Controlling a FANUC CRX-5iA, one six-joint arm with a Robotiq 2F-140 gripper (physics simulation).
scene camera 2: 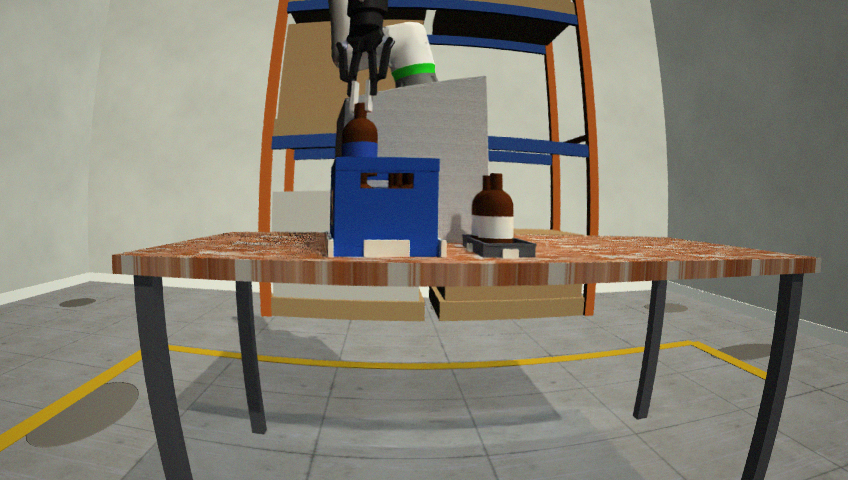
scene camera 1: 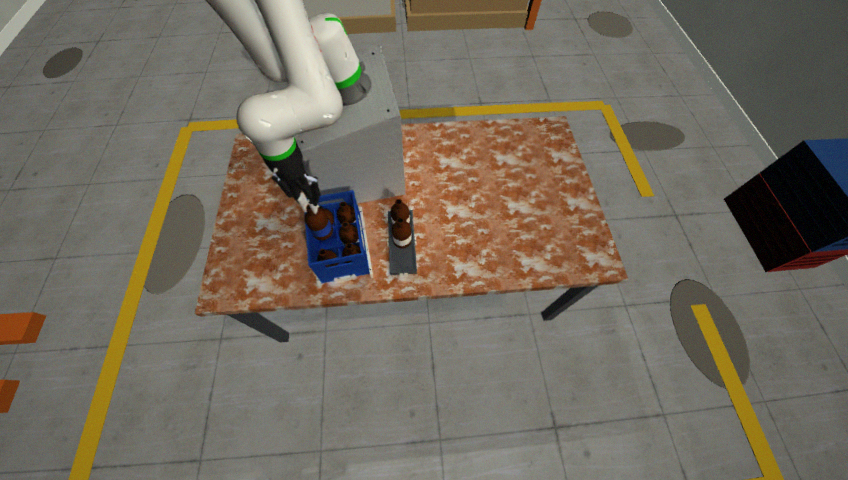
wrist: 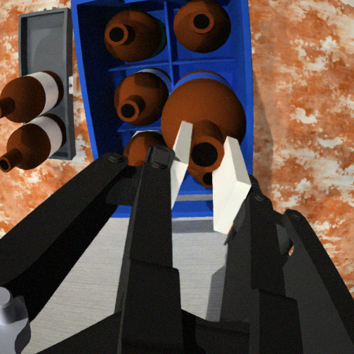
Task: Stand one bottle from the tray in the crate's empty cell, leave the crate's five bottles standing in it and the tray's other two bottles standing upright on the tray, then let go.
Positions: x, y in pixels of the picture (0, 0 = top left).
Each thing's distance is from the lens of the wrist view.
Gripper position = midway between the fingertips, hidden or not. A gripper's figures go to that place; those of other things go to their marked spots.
gripper (wrist: 202, 149): 0.20 m
brown bottle (wrist: 204, 98): 0.22 m
